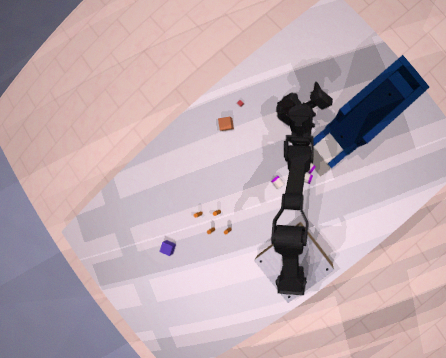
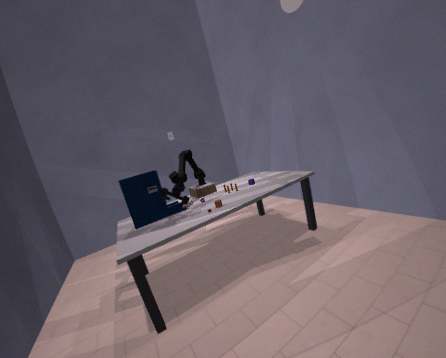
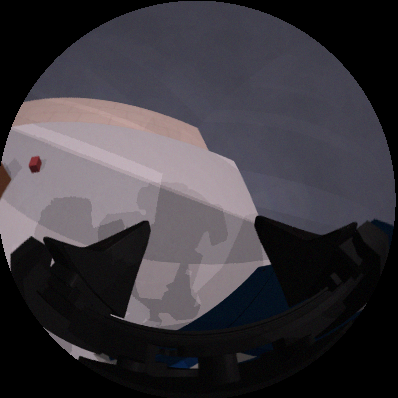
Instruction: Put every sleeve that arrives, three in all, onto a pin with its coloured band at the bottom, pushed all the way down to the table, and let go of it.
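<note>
A white sleeve point(image 1: 277, 182) with a magenta band lies on the table left of the arm. Right of the arm, near the blue chute's mouth, two magenta bands show close together beside white sleeve surface point(image 1: 309, 177); the arm may hide part, and I cannot tell whether this is one sleeve or two. Four orange pins stand upright, such as the front right pin point(image 1: 227, 231) and the back left pin point(image 1: 198, 214); they look bare. My gripper point(image 3: 202, 224) is open and empty above the table, beside the chute point(image 1: 416, 73) point(image 2: 142, 200) and beyond the sleeves.
An orange block point(image 1: 225, 123) point(image 2: 218, 203) and a small red block point(image 1: 240, 103) point(image 3: 35, 164) lie left of the gripper. A purple block point(image 1: 167, 248) point(image 2: 251, 182) lies beyond the pins. A box-like base point(image 2: 203, 190) stands at the arm's foot.
</note>
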